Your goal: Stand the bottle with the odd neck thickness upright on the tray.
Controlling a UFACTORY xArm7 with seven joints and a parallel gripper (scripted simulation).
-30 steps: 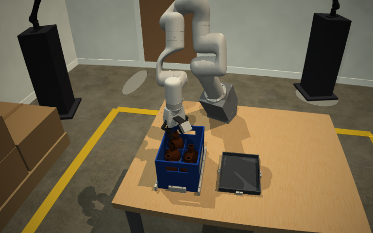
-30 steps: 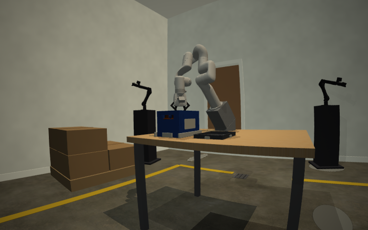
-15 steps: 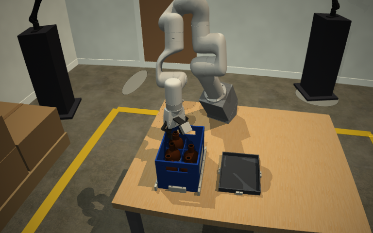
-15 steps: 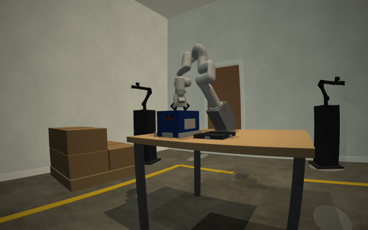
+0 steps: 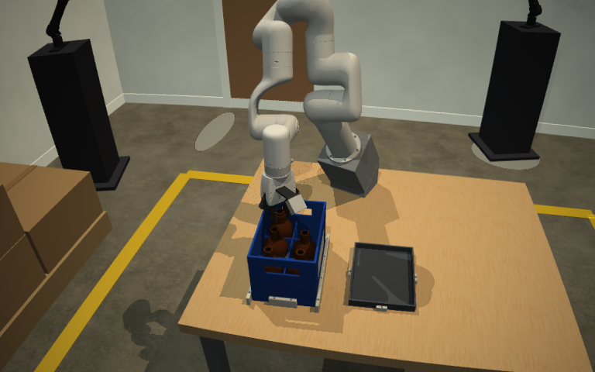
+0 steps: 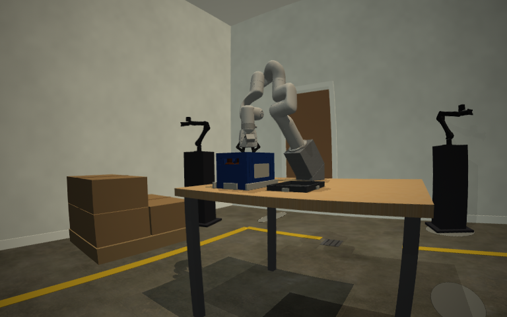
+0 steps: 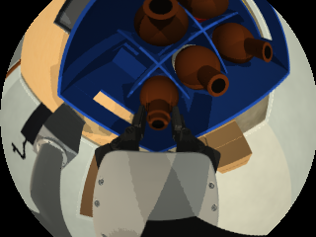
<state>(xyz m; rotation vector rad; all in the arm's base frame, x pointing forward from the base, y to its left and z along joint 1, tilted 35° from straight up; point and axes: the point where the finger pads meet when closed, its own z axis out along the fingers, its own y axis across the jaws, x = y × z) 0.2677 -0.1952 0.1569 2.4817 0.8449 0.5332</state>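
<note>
My hand is 7 cm above the brown bottle. The rest, counted from my hand: glass bottle (8 cm ahead, 2 cm to the right, 7 cm below); then dark tray (15 cm ahead, 30 cm to the left, 15 cm below); then blue crate (9 cm ahead, 2 cm to the left, 7 cm below).
</note>
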